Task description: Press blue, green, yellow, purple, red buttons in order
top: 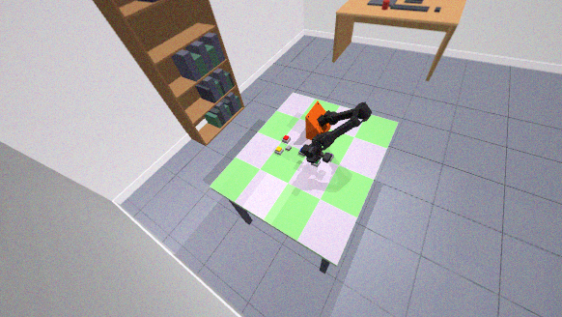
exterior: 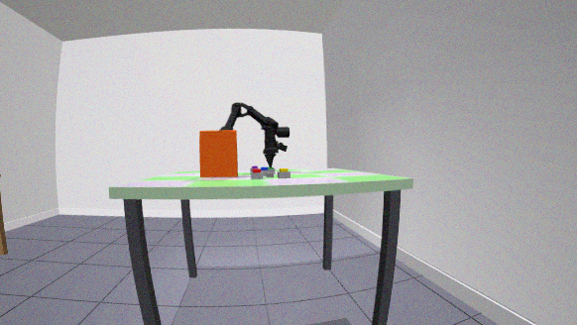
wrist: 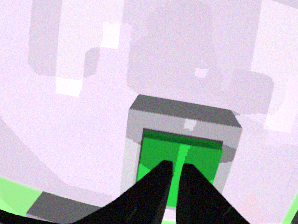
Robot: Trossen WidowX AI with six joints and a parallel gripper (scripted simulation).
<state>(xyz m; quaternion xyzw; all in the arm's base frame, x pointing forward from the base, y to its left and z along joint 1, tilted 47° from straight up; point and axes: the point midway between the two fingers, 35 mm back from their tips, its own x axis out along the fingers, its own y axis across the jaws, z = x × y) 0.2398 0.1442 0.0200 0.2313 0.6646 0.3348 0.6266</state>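
Now: gripper tip 10 mm above the green button. The rest, counted from my gripper tip: small grey block: 230 mm to the right, 20 mm below; purple button: 90 mm behind, 50 mm to the left; blue button: 120 mm to the right, 30 mm behind.
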